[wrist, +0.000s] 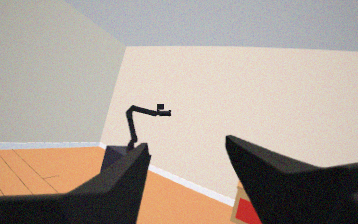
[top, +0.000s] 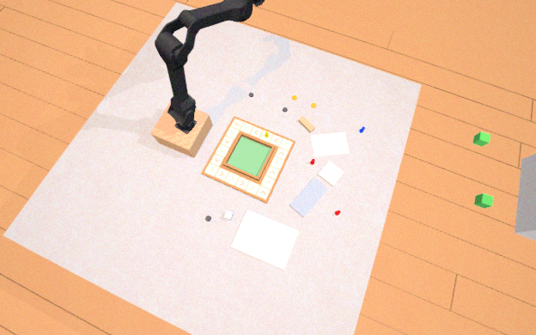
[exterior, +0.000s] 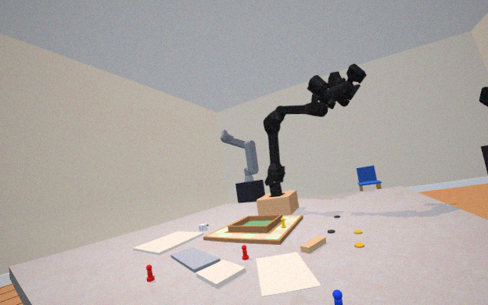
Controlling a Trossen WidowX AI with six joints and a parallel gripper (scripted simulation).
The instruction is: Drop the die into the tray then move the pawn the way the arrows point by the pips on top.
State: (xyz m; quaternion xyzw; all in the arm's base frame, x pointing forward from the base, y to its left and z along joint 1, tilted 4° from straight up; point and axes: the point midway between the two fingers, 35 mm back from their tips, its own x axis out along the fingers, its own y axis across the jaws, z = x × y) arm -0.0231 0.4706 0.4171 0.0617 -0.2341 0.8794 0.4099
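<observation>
My gripper tip is 350 mm short of the white die, 680 mm to the left of it and 510 mm above it. From my gripper tip the other things lie so: wooden block (410 mm ahead, 190 mm to the right, 520 mm below); then yellow pawn (290 mm ahead, 330 mm to the right, 500 mm below); then blue pawn (620 mm ahead, 90 mm to the right, 510 mm below).
</observation>
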